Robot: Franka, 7 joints.
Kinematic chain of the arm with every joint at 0, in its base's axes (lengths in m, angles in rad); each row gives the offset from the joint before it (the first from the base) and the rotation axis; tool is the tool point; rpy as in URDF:
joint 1: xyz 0 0 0.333 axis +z
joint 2: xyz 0 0 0 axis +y
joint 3: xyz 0 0 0.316 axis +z
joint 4: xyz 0.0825 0 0 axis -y
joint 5: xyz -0.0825 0 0.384 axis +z
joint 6: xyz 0 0 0 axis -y
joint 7: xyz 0.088 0 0 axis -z
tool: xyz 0 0 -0.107 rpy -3.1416 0 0
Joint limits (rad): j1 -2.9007..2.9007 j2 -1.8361..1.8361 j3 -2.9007..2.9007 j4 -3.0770..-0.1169 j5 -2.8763..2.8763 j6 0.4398..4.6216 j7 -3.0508..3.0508
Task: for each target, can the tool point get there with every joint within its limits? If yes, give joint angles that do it. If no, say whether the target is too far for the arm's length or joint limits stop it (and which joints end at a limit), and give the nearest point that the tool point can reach.
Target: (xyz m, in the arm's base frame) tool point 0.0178 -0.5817 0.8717
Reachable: yes | joints 2.2272 -0.4255 2.3541 -0.7771 -1.1570 1.6225 -1.1742
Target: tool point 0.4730 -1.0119 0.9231
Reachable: no: too far | nearest point 0.3212 -0.6872 0.7337 | short by 0.405 m
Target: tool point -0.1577 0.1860 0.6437
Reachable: yes | joints 2.1188 -1.0690 -0.1062 -2.5198 -2.2147 3.2425 -0.9667
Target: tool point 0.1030 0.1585 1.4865
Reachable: no: too far | nearest point 0.0756 0.1163 1.1796 | short by 0.311 m
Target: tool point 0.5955 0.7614 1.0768
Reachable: no: too far | nearest point 0.4189 0.5356 0.8562 | short by 0.362 m
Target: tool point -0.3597 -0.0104 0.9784
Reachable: yes | joints -2.0434 0.0726 -0.8579 -1.0196 -2.2091 0.8629 -1.1466
